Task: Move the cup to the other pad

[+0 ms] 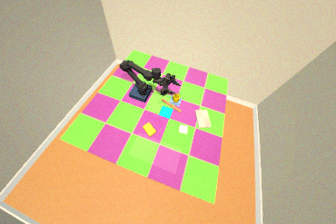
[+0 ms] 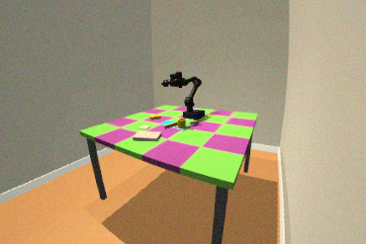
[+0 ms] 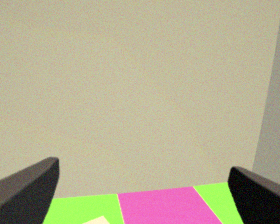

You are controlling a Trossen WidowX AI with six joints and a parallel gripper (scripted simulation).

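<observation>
Now: gripper tip 34 cm above the mustard-yellow cup, 15 cm to the right of it and 4 cm past it. The rest, counted from my gripper tip: brown wooden piece (37 cm below, 6 cm to the left, 4 cm behind); then cyan pad (38 cm below, 5 cm behind, 2 cm to the right); then pale square pad (37 cm below, 17 cm ahead, 10 cm to the right).
</observation>
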